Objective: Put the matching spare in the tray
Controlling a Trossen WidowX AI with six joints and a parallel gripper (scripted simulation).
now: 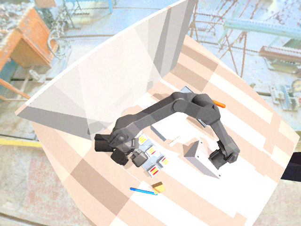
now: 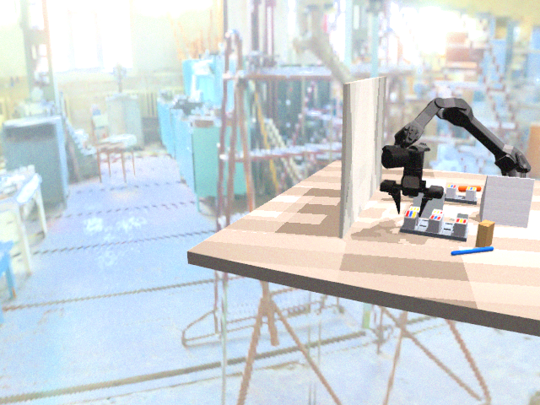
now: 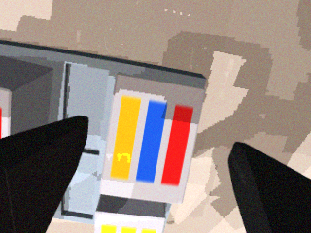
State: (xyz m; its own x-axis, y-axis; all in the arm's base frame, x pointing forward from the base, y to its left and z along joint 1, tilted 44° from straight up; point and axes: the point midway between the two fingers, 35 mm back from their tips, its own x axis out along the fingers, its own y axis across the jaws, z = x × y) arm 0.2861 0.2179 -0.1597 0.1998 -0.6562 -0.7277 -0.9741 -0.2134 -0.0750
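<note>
Right now my gripper tip is 6 cm short of the flat tray, 42 cm to the left of it and 5 cm above it. Round my gripper tip: mounted unit 1 cm behind, 22 cm to the right; block 23 cm behind, 2 cm below; blue pen 21 cm behind, 8 cm to the left, 4 cm below.
</note>
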